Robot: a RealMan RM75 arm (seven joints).
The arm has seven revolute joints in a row. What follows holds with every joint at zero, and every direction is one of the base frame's.
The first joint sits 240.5 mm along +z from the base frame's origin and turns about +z.
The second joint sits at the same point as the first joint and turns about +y.
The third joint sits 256 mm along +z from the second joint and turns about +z.
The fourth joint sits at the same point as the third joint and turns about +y.
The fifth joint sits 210 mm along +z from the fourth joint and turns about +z.
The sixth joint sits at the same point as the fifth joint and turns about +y.
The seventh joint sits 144 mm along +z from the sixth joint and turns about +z.
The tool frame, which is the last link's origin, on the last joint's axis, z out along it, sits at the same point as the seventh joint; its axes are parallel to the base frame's.
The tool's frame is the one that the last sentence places.
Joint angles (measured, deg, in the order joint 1, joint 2, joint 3, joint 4, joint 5, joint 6, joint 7), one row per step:
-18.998 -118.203 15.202 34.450 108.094 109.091 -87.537
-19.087 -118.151 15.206 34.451 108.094 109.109 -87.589
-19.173 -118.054 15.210 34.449 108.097 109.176 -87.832
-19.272 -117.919 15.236 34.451 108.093 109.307 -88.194
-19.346 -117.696 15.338 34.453 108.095 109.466 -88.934
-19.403 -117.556 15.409 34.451 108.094 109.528 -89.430
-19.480 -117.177 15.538 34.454 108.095 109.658 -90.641
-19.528 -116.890 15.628 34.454 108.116 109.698 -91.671
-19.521 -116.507 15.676 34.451 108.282 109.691 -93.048
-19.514 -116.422 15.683 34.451 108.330 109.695 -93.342
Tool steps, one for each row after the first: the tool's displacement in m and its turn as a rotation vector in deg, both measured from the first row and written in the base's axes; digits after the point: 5 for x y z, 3 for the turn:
0.00028 0.00050 0.00034 -0.024 0.013 -0.079
0.00051 0.00094 0.00097 -0.171 -0.065 -0.096
0.00083 0.00139 0.00184 -0.411 -0.196 -0.130
0.00092 0.00173 0.00311 -0.936 -0.449 0.002
0.00097 0.00206 0.00389 -1.279 -0.610 0.121
0.00063 0.00262 0.00613 -2.059 -0.964 0.517
0.00020 0.00307 0.00779 -2.711 -1.266 0.946
-0.00098 0.00325 0.00987 -3.618 -1.606 1.701
-0.00127 0.00324 0.01032 -3.819 -1.672 1.867

